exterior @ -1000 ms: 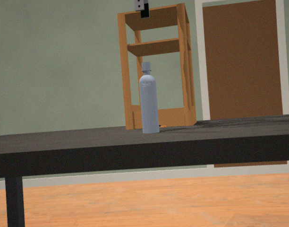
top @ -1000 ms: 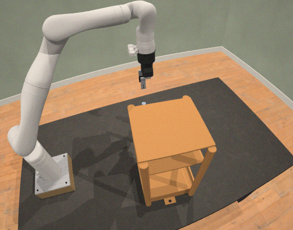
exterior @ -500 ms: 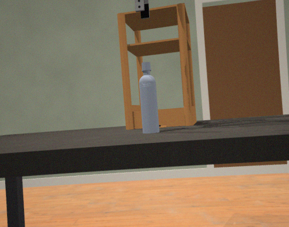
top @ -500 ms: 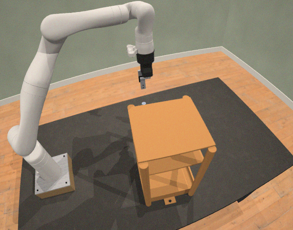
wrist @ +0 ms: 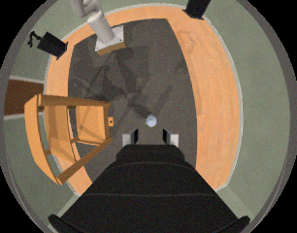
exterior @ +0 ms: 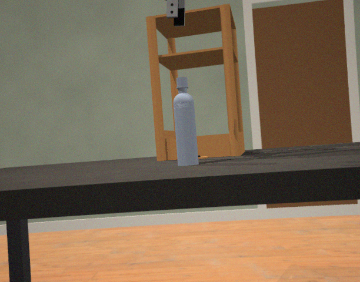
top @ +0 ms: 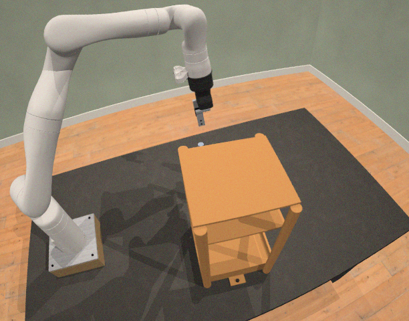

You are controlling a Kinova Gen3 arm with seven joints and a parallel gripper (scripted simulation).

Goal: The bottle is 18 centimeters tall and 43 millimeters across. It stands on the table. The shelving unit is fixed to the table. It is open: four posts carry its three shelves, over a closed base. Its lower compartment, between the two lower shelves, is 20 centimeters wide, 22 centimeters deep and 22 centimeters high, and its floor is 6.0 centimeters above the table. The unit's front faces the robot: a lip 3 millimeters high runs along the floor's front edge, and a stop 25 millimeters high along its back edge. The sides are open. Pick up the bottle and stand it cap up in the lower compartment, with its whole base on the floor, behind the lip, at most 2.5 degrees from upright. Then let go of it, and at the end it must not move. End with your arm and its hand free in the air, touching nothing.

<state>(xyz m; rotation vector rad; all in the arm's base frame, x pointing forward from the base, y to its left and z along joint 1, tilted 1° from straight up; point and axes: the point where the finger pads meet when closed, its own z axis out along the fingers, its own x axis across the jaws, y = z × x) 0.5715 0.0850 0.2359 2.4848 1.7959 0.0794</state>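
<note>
Right now my hand is 19 cm above the bottle. Also, from my hand: shelving unit 33 cm to the right, 11 cm below, 9 cm behind.
</note>
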